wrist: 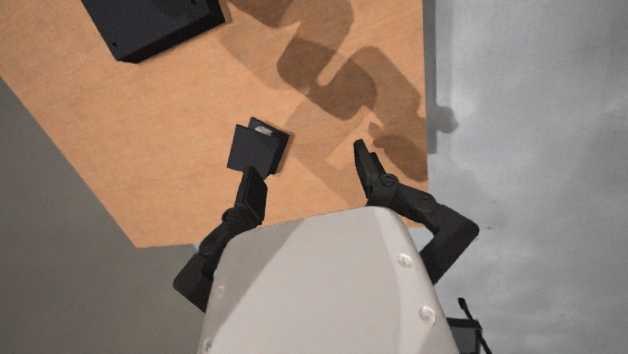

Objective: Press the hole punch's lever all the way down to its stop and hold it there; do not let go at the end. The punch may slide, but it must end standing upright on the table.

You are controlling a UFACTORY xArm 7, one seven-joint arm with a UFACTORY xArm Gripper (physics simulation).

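Places are measured from the arm's base along level axes (x right, y back, z down), in centimetres.
Pixels of known places: gripper, fingertip midpoint: [306, 165].
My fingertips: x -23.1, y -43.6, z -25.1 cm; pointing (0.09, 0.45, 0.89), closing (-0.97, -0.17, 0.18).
Behind a point stands the place of what it marks.
The hole punch [254, 149] @[z -2.2, x -4.5, y -41.4 cm] is a small dark block with a flat, square lever plate on top and a light metal part showing at its far edge. It stands on the wooden table [165, 110] @[z 4.6, x 18.5, y -22.6 cm], left of the view's middle. The lever plate looks raised over the base, with a gap at the far side. My gripper [306, 165] @[z -25.1, x -23.1, y -43.6 cm] is open and empty. Its left fingertip overlaps the near edge of the punch in the view; whether it touches cannot be told. The right finger is well to the right of the punch, over the table.
A large black box [160, 27] @[z 0.1, x 2.3, y -12.1 cm] lies on the table at the upper left. The arm's shadow falls across the table's right part. The table's right edge, slanting left edge and near edge show, with grey floor beyond. A dark object [464, 332] shows at the lower right.
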